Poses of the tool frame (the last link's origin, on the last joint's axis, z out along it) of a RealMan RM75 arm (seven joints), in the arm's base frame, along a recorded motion.
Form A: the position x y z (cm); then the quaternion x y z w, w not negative.
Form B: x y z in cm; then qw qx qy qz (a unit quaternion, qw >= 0). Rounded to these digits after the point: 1 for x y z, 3 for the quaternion.
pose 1, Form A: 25.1 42.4 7.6 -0.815 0.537 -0.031 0.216
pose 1, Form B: 25.1 42.4 7.6 0.216 -0.815 0.537 -0.031
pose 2, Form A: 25.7 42.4 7.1 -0.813 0.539 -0.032 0.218
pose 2, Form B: 25.7 42.4 7.1 0.218 -0.813 0.539 -0.032
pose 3, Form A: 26.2 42.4 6.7 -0.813 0.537 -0.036 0.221
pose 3, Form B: 26.2 42.4 6.7 0.221 -0.813 0.537 -0.036
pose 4, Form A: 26.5 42.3 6.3 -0.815 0.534 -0.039 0.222
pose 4, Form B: 26.5 42.3 6.3 0.222 -0.815 0.534 -0.039
